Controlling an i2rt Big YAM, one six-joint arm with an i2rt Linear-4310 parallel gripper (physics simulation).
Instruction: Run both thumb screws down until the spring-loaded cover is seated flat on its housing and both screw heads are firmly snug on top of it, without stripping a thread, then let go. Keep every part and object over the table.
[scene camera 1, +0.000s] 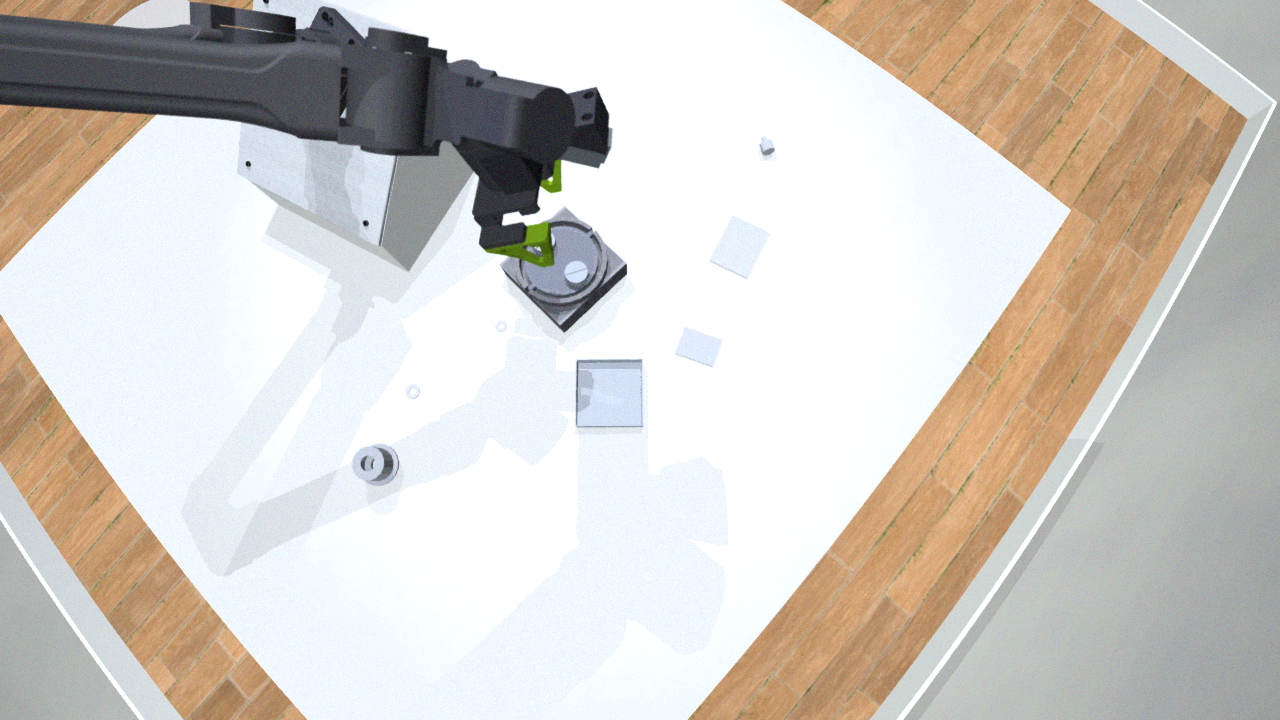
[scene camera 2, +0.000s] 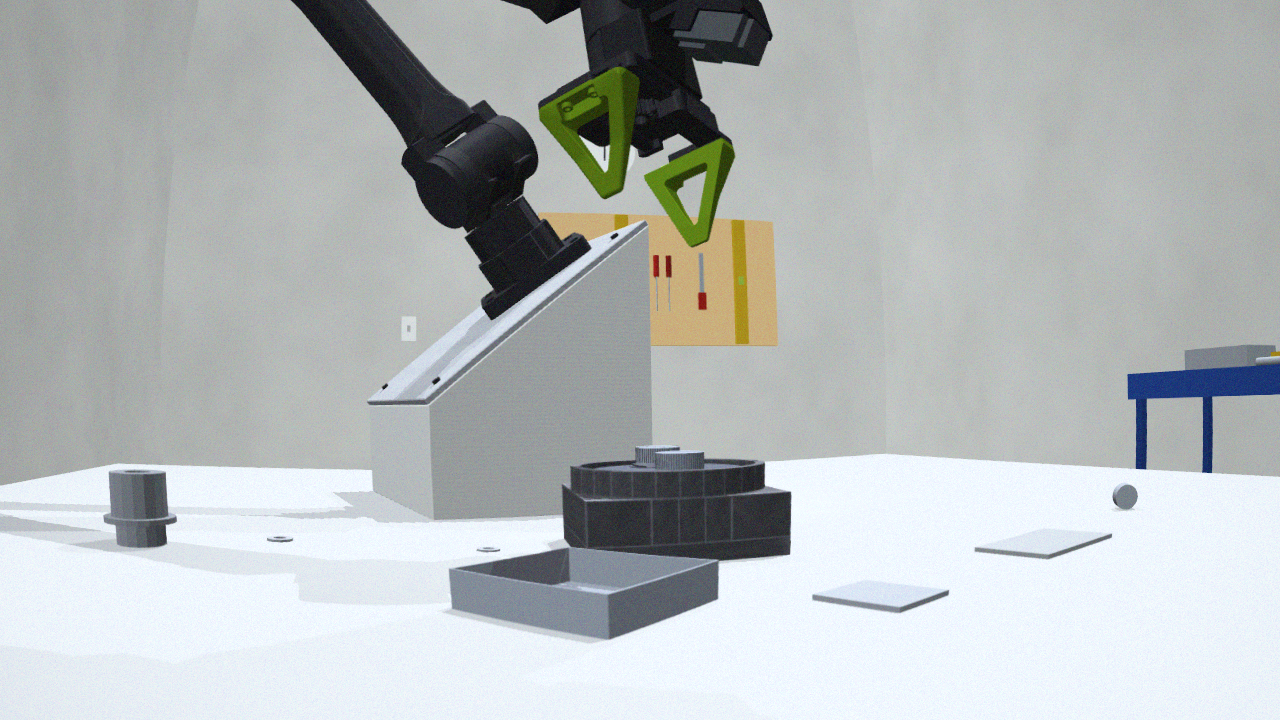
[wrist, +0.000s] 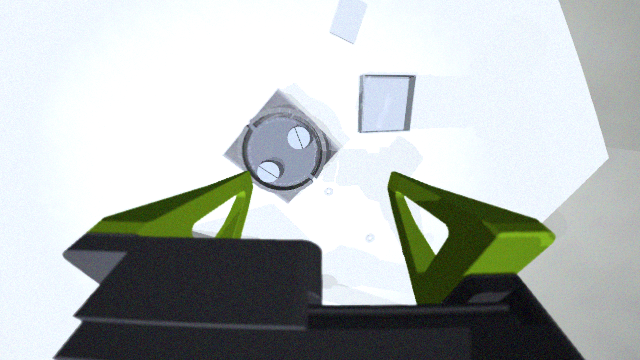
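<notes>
The dark square housing stands on the table, its round grey cover inside a raised ring. The tray-side thumb screw and the other thumb screw have slotted heads showing above the ring in scene camera 2. A finger mostly hides the second one in scene camera 1. Any gap under the heads or cover cannot be made out. My gripper is open and empty, high above the housing, touching neither screw.
An open tray stands beside the housing. Two flat plates, a small knob, a flanged cylinder and two small rings lie around. The arm's sloped pedestal is behind the housing.
</notes>
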